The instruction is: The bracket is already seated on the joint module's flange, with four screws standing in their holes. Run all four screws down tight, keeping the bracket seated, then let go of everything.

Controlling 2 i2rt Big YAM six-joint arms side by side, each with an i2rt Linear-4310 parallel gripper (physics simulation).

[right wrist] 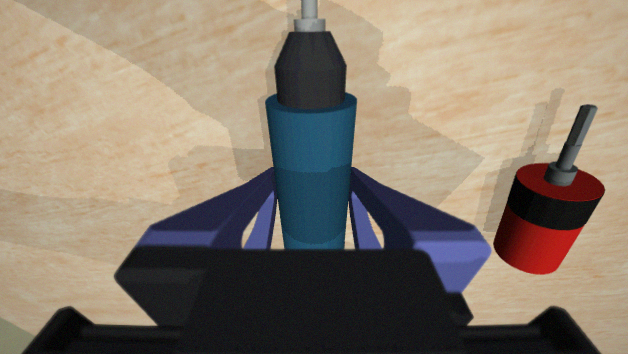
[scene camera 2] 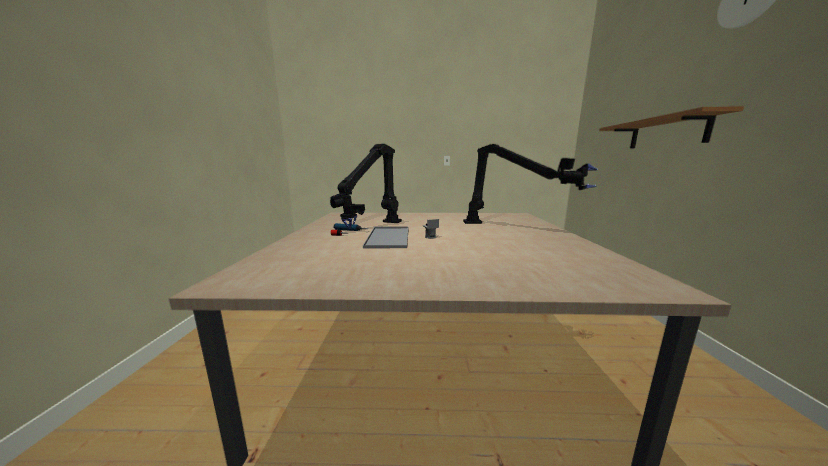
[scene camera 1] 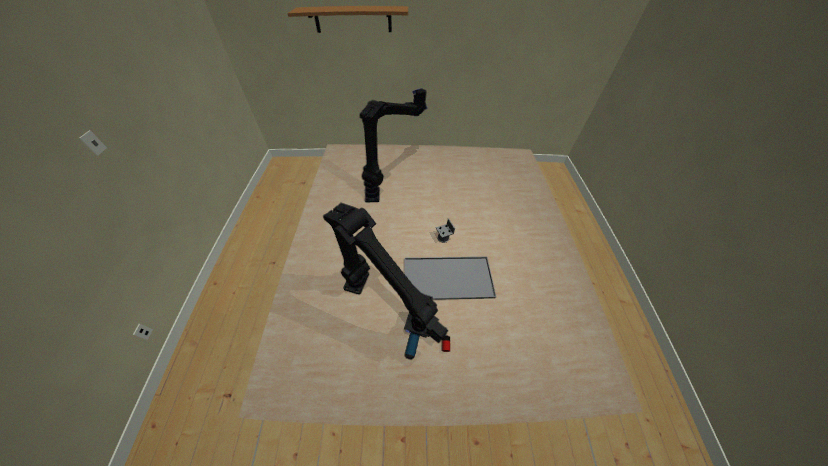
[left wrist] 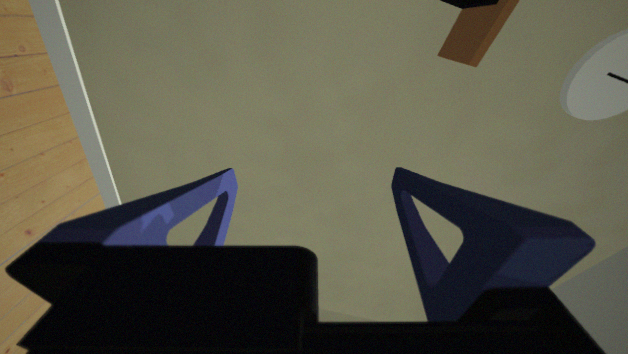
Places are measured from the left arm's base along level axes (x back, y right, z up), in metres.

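Pixels of known places: left gripper, fingertip midpoint: [scene camera 2: 596,178] [left wrist: 314,176]; right gripper, fingertip midpoint: [right wrist: 312,176] [scene camera 2: 351,228] [scene camera 1: 415,330]; left arm's base, link origin: [scene camera 2: 472,222] [scene camera 1: 372,195]; right arm's base, link origin: [scene camera 2: 392,221] [scene camera 1: 356,281].
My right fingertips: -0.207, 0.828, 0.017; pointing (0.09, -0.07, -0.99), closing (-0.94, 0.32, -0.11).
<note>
For each thing: its top centre in the pictures, then the offset to it from my right fingertips, as dx, dy, dz. "spot": a spot on its surface instead.
- blue power screwdriver, surface spot: [right wrist: 312,145] spot: -0.012, -0.029, +0.024
- short red driver, top centre: [right wrist: 577,215] [scene camera 1: 446,337] [scene camera 2: 339,229] -0.122, +0.043, +0.018
- shallow grey tray, top centre: [scene camera 1: 448,276] [scene camera 2: 388,234] -0.174, -0.246, -0.001
The joint module with the bracket [scene camera 1: 444,230] [scene camera 2: 431,227] on top stands on the table behind the tray in scene camera 1. Dark spots show on the bracket's plate; the screws are too small to judge. A blue power screwdriver [scene camera 1: 411,346] [scene camera 2: 345,226] [right wrist: 312,145] with a dark nose and a metal bit lies on the table. My right gripper [right wrist: 312,176] [scene camera 2: 348,222] is shut on its blue body, one finger on each side. My left gripper [left wrist: 314,176] [scene camera 2: 591,177] is open and empty, raised high, far from the bracket.
A short red driver [scene camera 1: 445,344] [scene camera 2: 336,232] [right wrist: 542,225] with a black band and a hex bit lies close beside the right gripper. A shallow grey tray [scene camera 1: 457,277] [scene camera 2: 386,237] lies between the drivers and the joint module. A wooden shelf [scene camera 1: 347,10] [scene camera 2: 672,118] hangs on the wall.
</note>
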